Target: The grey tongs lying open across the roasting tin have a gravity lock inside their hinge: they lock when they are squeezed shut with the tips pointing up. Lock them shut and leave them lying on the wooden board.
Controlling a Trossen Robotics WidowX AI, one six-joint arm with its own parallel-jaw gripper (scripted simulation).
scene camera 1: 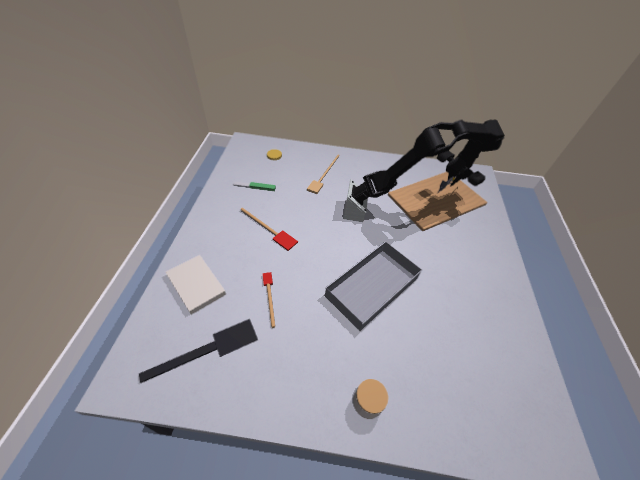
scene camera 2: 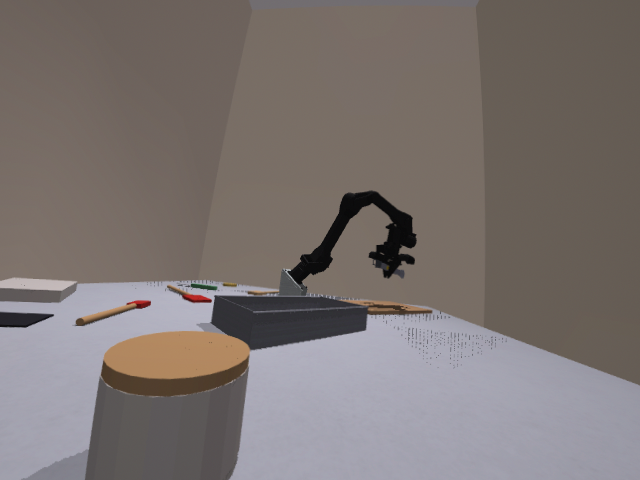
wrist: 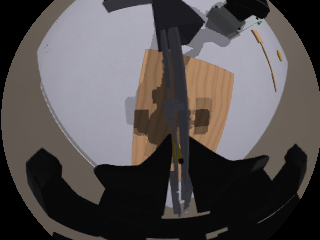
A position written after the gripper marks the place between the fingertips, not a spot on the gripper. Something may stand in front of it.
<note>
In view: the gripper (scene camera 1: 449, 184), a cork-topped jar (scene camera 2: 172, 398), a white block (scene camera 1: 196, 284), a black spatula (scene camera 1: 242, 334), a wooden board (scene camera 1: 420, 202) and a roasting tin (scene camera 2: 260, 321).
The cork-topped jar also shows in scene camera 1 (scene camera 1: 371, 397). The gripper is seen too in scene camera 2 (scene camera 2: 386, 278) and in the wrist view (wrist: 177, 137). The wooden board is seen too in scene camera 2 (scene camera 2: 375, 307) and in the wrist view (wrist: 209, 88). The wrist view misses the cork-topped jar: it is out of frame. The wrist view does not show the white block: it is out of frame.
</note>
